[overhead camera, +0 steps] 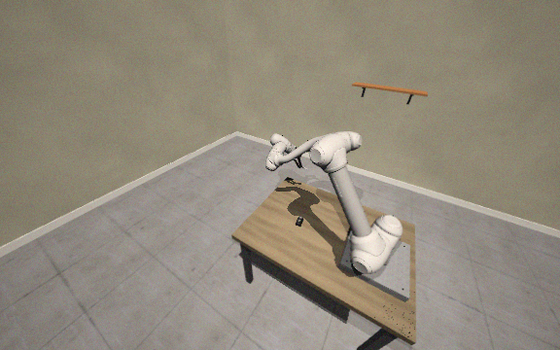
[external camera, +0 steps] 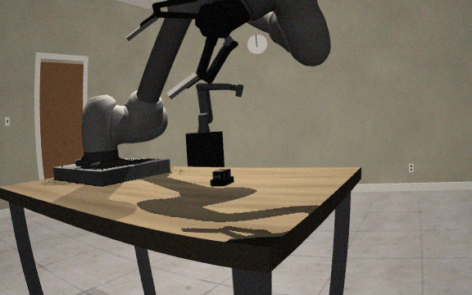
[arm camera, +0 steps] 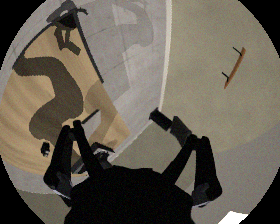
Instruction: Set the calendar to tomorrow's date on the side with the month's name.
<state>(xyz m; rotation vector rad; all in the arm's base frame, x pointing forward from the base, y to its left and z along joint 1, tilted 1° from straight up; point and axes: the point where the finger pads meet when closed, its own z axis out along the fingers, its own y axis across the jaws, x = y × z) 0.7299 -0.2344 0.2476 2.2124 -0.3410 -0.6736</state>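
My hand is 370 mm to the right of the dark cube, 270 mm above it and 200 mm past it. From my hand the other things lie so: dark calendar tray: 390 mm to the left, 280 mm below, 210 mm behind.
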